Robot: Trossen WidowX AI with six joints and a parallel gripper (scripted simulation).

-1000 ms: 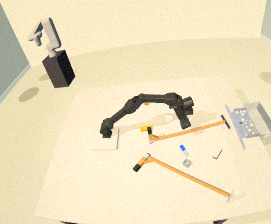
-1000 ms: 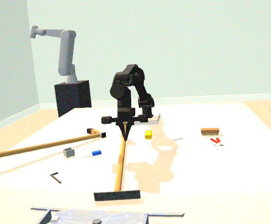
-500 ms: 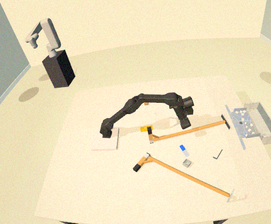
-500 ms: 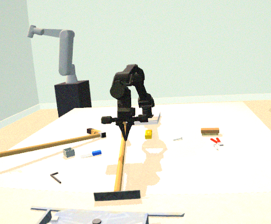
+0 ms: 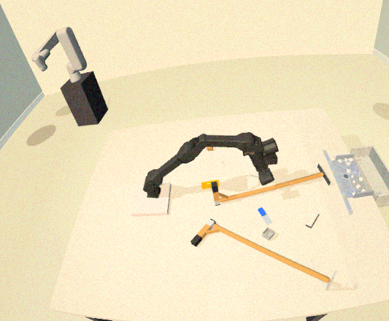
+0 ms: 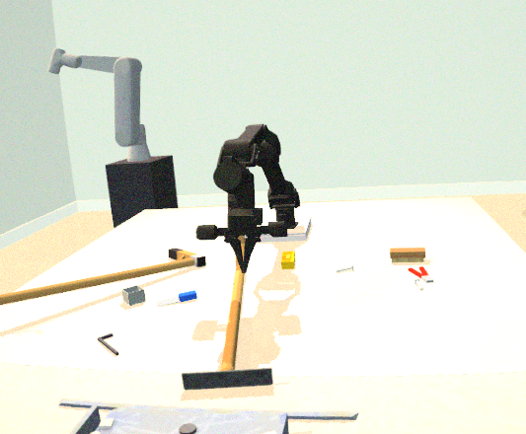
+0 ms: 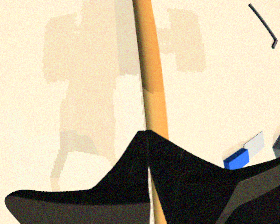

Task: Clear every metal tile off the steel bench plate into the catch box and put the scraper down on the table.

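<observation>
Now: gripper tip 3 cm short of the long scraper, 1 cm to the left of it and 1 cm above it. From my gripper tip the other things lie so: yellow block (29 cm behind, 3 cm to the left, 6 cm below); then blue marker (2 cm behind, 17 cm to the right, 7 cm below); then small grey box (27 cm to the right, 7 cm below).
</observation>
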